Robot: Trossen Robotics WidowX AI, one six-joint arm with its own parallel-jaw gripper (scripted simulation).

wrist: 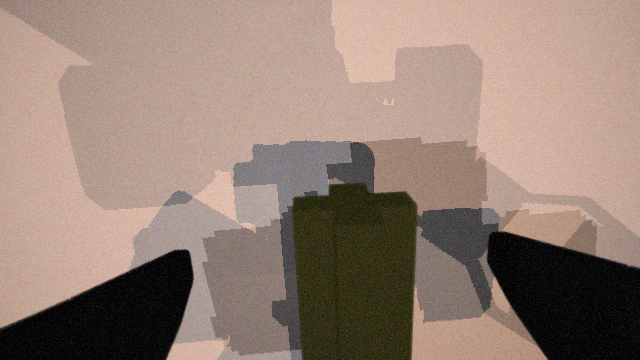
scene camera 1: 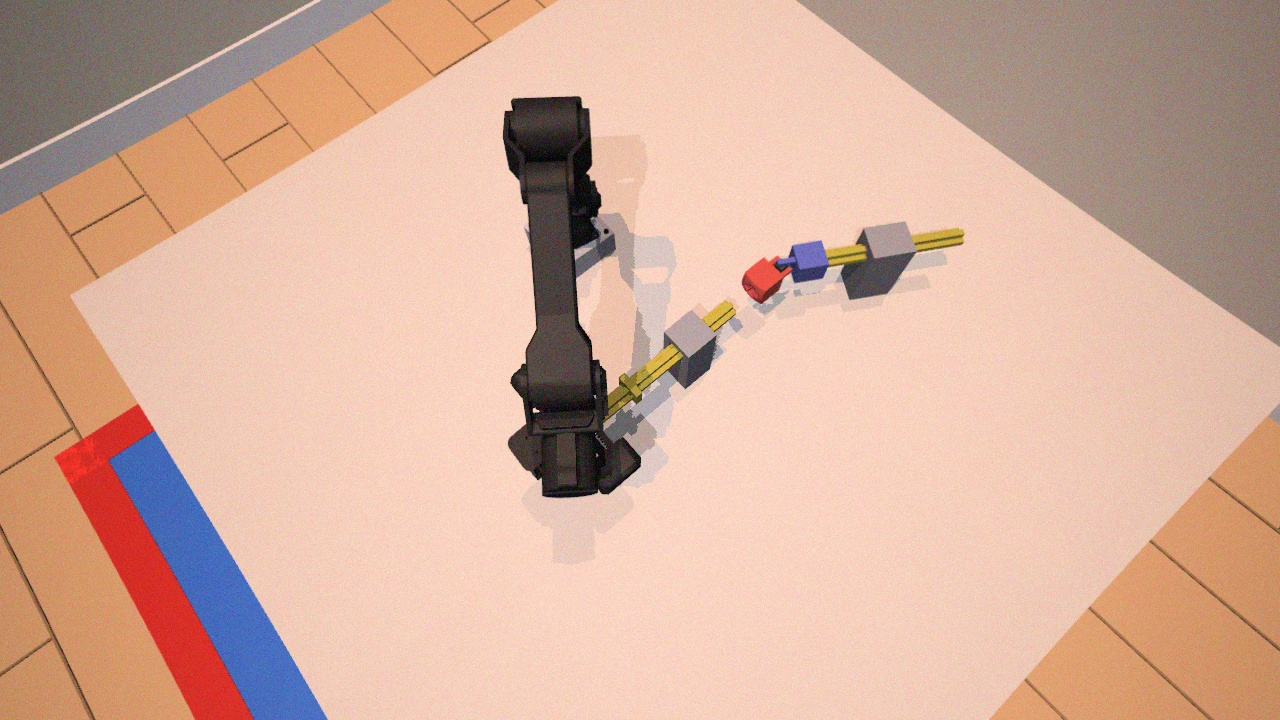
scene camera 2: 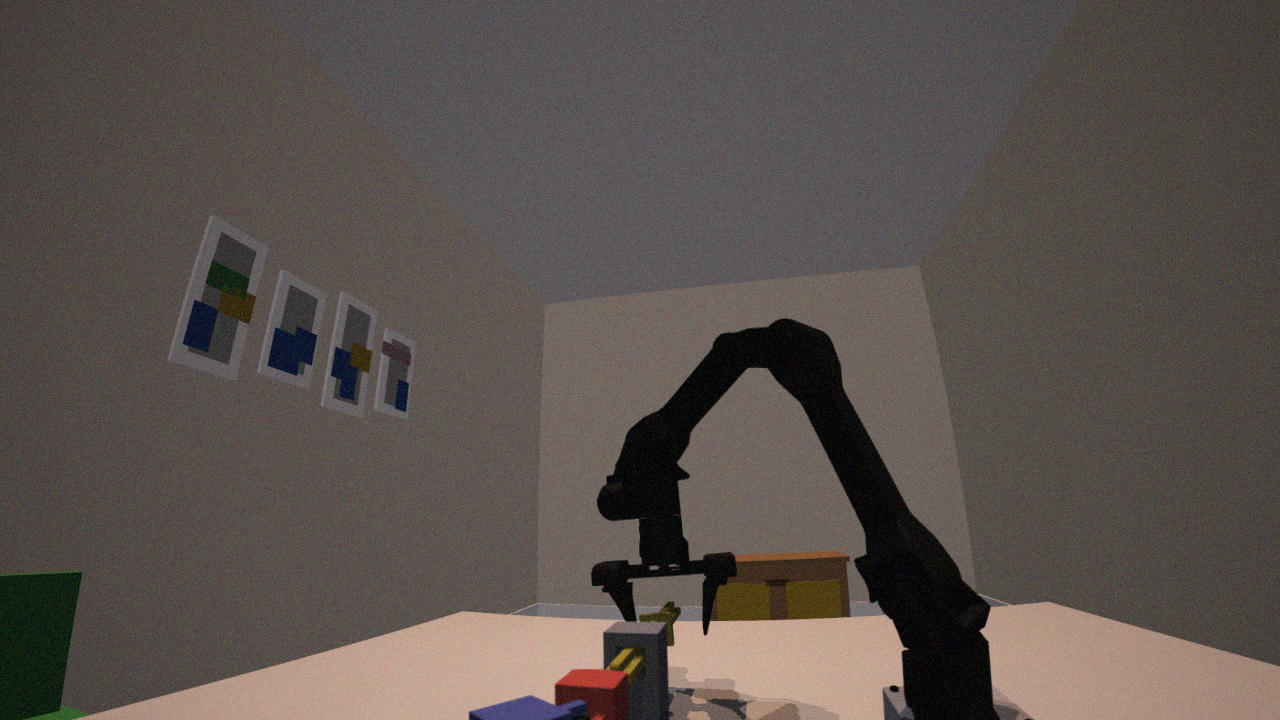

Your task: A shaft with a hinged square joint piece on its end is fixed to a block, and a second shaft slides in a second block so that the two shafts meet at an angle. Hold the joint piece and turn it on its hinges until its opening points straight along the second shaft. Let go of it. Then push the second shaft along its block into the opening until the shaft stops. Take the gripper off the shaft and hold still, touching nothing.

Labels:
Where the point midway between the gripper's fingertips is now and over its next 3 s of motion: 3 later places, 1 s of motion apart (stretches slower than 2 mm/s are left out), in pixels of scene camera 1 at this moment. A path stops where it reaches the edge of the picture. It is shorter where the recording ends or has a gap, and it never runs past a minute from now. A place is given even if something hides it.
My gripper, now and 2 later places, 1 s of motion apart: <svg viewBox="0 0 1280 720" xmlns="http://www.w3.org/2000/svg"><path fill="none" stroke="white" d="M580 436L583 435L609 415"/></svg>

